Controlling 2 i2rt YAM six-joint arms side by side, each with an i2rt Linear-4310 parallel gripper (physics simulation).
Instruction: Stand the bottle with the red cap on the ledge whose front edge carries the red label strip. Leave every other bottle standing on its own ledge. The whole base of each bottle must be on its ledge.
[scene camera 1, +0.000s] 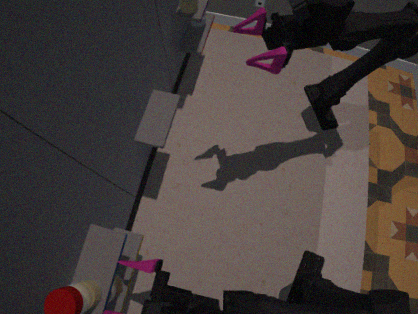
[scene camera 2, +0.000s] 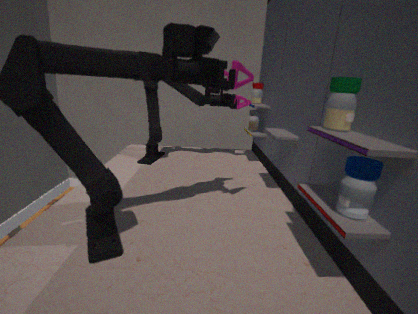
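Pixels of known places: left gripper, fingertip midpoint: (scene camera 1: 111, 286) (scene camera 2: 249, 102); right gripper, fingertip midpoint: (scene camera 1: 239, 45) (scene camera 2: 242, 77); left arm's base, origin of the base link: (scene camera 1: 304, 283) (scene camera 2: 152, 158); right arm's base, origin of the base link: (scene camera 1: 320, 106) (scene camera 2: 102, 234).
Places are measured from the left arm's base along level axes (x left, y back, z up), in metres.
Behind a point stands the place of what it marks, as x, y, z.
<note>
The red-capped bottle (scene camera 1: 64, 301) @(0.183, -0.500, 0.403) (scene camera 2: 258, 95) @(0.167, -0.511, 0.342) stands upright on the blue-strip ledge (scene camera 1: 94, 250) @(0.118, -0.535, 0.298) (scene camera 2: 263, 106) @(0.070, -0.537, 0.295). My left gripper (scene camera 1: 113, 288) @(0.158, -0.468, 0.307) (scene camera 2: 249, 103) @(0.158, -0.468, 0.307) is open and empty at that ledge's front edge, short of the bottle; its lower finger is mostly cut off in scene camera 1. The red-strip ledge (scene camera 2: 371, 228) @(-0.701, -0.697, 0.158) is low at the right in scene camera 2, and a blue-capped bottle (scene camera 2: 356, 195) @(-0.682, -0.670, 0.207) stands on it. My right gripper (scene camera 1: 241, 47) @(-0.386, -0.445, 0.400) (scene camera 2: 247, 77) @(-0.386, -0.445, 0.400) is open and empty, high over the table, in front of the wall.
A green-capped bottle (scene camera 2: 340, 106) @(-0.581, -0.649, 0.348) stands on the purple-strip ledge (scene camera 2: 387, 143) @(-0.666, -0.704, 0.298), above the red-strip ledge. Another bottle (scene camera 2: 254, 123) @(0.177, -0.506, 0.196) stands on the yellow-strip ledge (scene camera 1: 132, 246) @(0.097, -0.503, 0.158) (scene camera 2: 257, 134) @(0.070, -0.524, 0.158), below the blue-strip one. A bare middle ledge (scene camera 1: 157, 118) @(-0.222, -0.588, 0.228) (scene camera 2: 281, 133) @(-0.250, -0.592, 0.228) juts from the wall between them.
</note>
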